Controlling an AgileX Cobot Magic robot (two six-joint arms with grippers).
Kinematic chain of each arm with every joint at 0, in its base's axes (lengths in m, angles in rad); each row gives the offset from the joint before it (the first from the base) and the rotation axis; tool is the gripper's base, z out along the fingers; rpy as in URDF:
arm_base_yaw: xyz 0 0 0.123 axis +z
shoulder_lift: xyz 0 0 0 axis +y
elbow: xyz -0.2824 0 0.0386 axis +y
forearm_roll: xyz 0.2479 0 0.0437 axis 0.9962 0 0.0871
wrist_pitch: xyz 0 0 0 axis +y
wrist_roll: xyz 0.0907 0 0.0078 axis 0.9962 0 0.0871
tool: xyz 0 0 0 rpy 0 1.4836 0
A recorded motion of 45 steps. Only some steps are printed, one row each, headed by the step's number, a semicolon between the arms.
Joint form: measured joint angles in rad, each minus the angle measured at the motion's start. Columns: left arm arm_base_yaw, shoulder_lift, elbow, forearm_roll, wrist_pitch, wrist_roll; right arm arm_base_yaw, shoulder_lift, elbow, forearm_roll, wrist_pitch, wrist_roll.
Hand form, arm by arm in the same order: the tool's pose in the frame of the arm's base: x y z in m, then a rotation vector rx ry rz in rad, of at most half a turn. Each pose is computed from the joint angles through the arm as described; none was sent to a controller.
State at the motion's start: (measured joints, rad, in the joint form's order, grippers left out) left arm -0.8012 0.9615 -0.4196 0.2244 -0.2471 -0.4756; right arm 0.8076 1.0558 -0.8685 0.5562 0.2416 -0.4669
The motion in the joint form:
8: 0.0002 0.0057 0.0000 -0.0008 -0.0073 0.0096; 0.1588 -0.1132 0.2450 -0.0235 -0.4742 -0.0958
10: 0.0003 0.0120 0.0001 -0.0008 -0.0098 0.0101; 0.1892 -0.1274 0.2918 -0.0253 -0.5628 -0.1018
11: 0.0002 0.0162 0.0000 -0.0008 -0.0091 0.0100; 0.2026 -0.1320 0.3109 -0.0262 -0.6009 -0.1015
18: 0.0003 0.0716 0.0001 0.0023 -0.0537 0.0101; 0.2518 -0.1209 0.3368 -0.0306 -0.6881 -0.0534
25: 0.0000 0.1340 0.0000 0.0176 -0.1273 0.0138; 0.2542 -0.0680 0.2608 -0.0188 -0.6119 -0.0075
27: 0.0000 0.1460 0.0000 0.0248 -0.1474 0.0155; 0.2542 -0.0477 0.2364 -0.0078 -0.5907 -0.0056
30: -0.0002 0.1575 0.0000 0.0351 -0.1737 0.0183; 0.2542 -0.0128 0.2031 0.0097 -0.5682 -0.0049
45: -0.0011 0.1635 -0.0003 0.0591 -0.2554 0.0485; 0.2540 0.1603 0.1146 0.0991 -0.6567 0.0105
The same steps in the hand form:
8: 0.1319 -0.1433 0.2664 0.5453 1.7730 -0.7957; 0.1251 0.1624 0.3350 -0.7078 1.4757 0.6209
10: 0.1325 -0.1440 0.2654 0.5469 1.7767 -0.7946; 0.1204 0.1595 0.3291 -0.6870 1.4326 0.6117
11: 0.1329 -0.1445 0.2645 0.5481 1.7815 -0.7929; 0.1185 0.1585 0.3266 -0.6767 1.4154 0.6101
18: 0.1382 -0.1512 0.2572 0.5593 1.7924 -0.7976; 0.1136 0.1623 0.3227 -0.6399 1.3914 0.6570
25: 0.1434 -0.1594 0.2505 0.5841 1.7769 -0.8103; 0.1183 0.1775 0.3311 -0.6454 1.4503 0.7203
27: 0.1442 -0.1612 0.2496 0.5934 1.7664 -0.8141; 0.1205 0.1827 0.3331 -0.6488 1.4691 0.7314
30: 0.1448 -0.1631 0.2493 0.6059 1.7480 -0.8202; 0.1244 0.1909 0.3345 -0.6517 1.4971 0.7428
45: 0.1438 -0.1664 0.2550 0.6449 1.6540 -0.8357; 0.1500 0.2229 0.3263 -0.5425 1.5682 0.7381

